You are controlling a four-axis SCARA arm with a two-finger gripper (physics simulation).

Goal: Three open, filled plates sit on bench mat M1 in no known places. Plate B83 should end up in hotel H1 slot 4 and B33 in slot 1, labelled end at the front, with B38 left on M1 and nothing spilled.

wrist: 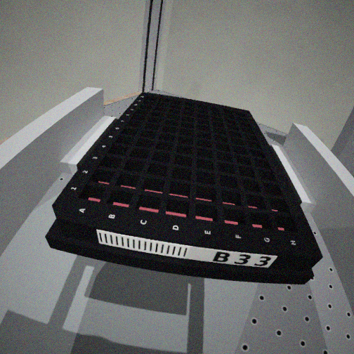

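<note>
The black plate B33 (pixel 175 160) fills the middle of the wrist view. Its white label with a barcode and "B33" is on the end nearest the camera, and red liquid shows in the wells nearest that end. My gripper (pixel 196 120) is shut on this plate, with one pale finger along each long side. The plate looks level across the fingers, and no spilled liquid shows. Plates B83 and B38 and the hotel H1 cannot be made out in this view.
Below the plate lie pale and grey surfaces with shadows. A perforated bench top (pixel 279 333) shows at the lower right. A grey upright post with dark grooves (pixel 152 50) stands behind the plate against a plain wall (pixel 260 55).
</note>
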